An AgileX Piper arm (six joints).
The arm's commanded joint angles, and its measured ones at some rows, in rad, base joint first. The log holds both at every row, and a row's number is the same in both.
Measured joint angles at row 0: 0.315 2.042 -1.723 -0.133 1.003 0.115
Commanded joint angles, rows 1 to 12: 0.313 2.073 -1.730 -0.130 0.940 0.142; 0.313 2.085 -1.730 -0.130 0.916 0.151; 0.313 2.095 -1.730 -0.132 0.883 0.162; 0.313 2.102 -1.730 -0.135 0.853 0.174; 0.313 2.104 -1.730 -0.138 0.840 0.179; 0.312 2.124 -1.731 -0.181 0.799 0.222; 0.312 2.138 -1.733 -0.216 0.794 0.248; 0.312 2.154 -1.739 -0.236 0.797 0.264; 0.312 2.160 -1.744 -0.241 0.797 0.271; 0.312 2.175 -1.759 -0.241 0.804 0.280; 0.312 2.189 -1.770 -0.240 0.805 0.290; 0.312 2.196 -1.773 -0.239 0.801 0.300
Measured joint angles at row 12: 0.315 2.183 -1.759 -0.229 0.807 0.279
